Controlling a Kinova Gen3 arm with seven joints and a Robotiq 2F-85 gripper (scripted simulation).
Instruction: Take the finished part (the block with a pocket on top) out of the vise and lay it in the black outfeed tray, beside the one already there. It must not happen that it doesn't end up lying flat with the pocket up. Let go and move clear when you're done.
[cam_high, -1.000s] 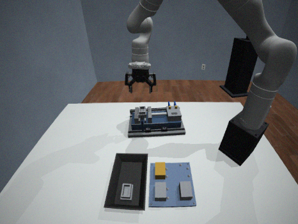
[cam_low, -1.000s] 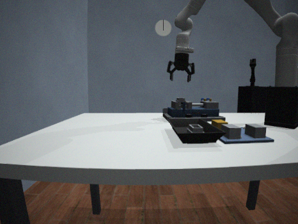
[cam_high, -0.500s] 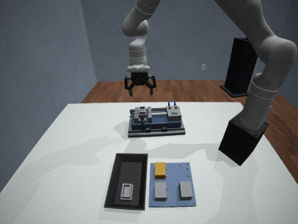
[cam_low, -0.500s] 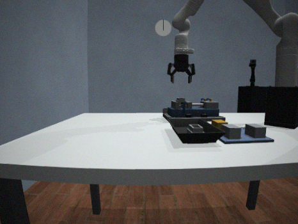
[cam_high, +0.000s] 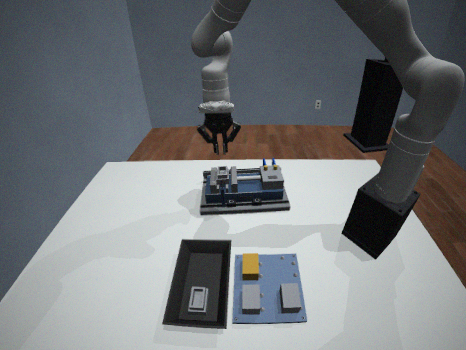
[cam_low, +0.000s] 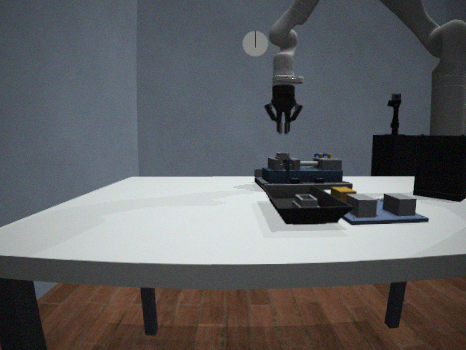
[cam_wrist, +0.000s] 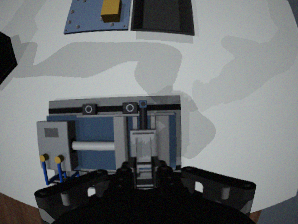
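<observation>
The blue vise lies 7 cm behind my hand, 1 cm to the left of it and 16 cm below it. Also, from my hand: blue plate 6 cm behind, 37 cm to the left, 20 cm below; then yellow block 3 cm behind, 32 cm to the left, 17 cm below.
</observation>
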